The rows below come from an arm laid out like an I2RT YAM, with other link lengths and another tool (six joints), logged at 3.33 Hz.
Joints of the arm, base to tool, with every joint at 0 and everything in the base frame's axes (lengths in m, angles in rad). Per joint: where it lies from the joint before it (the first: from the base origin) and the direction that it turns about. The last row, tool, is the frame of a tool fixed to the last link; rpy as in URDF.
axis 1: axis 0 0 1 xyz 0 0 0.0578
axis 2: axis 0 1 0 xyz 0.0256 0.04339 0.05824
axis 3: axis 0 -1 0 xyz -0.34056 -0.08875 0
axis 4: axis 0 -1 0 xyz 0.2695 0.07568 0.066
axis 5: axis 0 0 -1 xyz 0.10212 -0.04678 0.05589
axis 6: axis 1 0 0 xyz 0.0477 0 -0.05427
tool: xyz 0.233 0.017 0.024 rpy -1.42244 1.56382 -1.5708
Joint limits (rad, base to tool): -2.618..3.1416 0..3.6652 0..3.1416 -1.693..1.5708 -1.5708..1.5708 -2.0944..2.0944
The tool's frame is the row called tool.
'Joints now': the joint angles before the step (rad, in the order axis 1, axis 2, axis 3, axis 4, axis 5, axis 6). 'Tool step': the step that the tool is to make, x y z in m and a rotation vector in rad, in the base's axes. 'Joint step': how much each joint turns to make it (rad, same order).
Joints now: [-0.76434 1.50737 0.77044 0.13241 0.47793 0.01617]
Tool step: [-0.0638 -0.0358 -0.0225 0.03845 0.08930 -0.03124]
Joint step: [-0.17638 0.02098 0.00297 -0.01533 -0.09360 -0.13039]
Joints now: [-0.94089 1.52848 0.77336 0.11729 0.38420 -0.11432]
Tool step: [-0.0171 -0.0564 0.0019 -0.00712 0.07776 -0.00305]
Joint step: [-0.09693 0.12274 0.14348 -0.01481 -0.03472 -0.11905]
